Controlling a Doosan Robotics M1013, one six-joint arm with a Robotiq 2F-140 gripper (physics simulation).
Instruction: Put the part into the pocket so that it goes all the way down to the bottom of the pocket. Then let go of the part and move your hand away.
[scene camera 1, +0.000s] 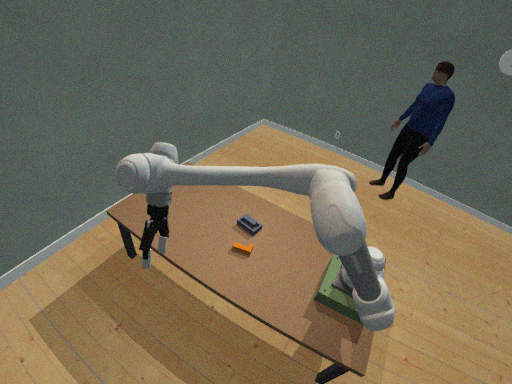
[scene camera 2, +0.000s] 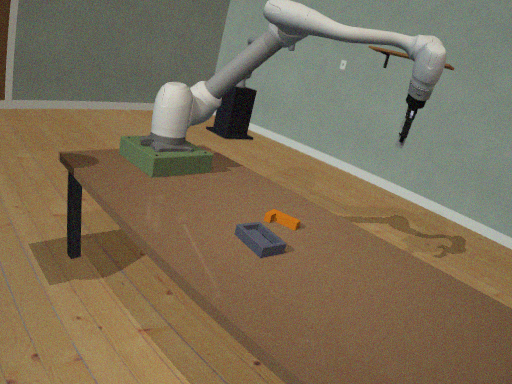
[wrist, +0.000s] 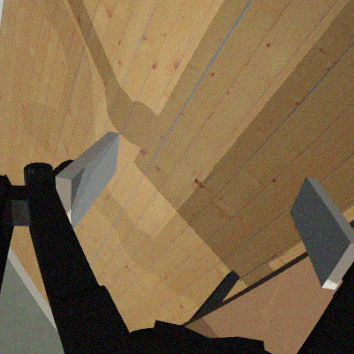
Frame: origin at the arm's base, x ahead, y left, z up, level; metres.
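Seen in the pictures: gripper, between the fingertips: (scene camera 1: 154, 259) (scene camera 2: 401, 137) (wrist: 208, 173); arm's base, origin of its link: (scene camera 1: 350, 282) (scene camera 2: 166, 145).
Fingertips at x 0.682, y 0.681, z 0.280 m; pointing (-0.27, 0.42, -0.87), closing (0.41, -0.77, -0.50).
Observation:
Offsets run from my fingertips to a thing's middle. Level surfaces: height alone.
The orange part {dx -0.060, dy -0.531, dz -0.347 m} (scene camera 1: 243, 248) (scene camera 2: 283, 220) is an L-shaped block that lies on the table, apart from the pocket. The pocket is in a blue-grey rectangular block {dx +0.022, dy -0.704, dz -0.344 m} (scene camera 1: 244, 225) (scene camera 2: 249, 239) on the table beside the part; its recess shows no part in it. My gripper (scene camera 1: 154, 254) (scene camera 2: 401, 144) (wrist: 208, 173) is open with its fingers wide apart and nothing between them. It hangs high, out past the long edge of the table, well away from the part and the pocket. In the wrist view the part and the pocket do not show.
The brown table {dz -0.362 m} (scene camera 1: 210, 210) (scene camera 2: 350, 300) (wrist: 270, 310) carries the arm's green base block (scene camera 1: 327, 290) (scene camera 2: 180, 164) at one end. A person in a blue top (scene camera 1: 430, 112) stands on the floor beyond the table. A black pedestal (scene camera 2: 235, 112) stands behind the arm, and a brown shelf (scene camera 2: 387, 51) is on the wall.

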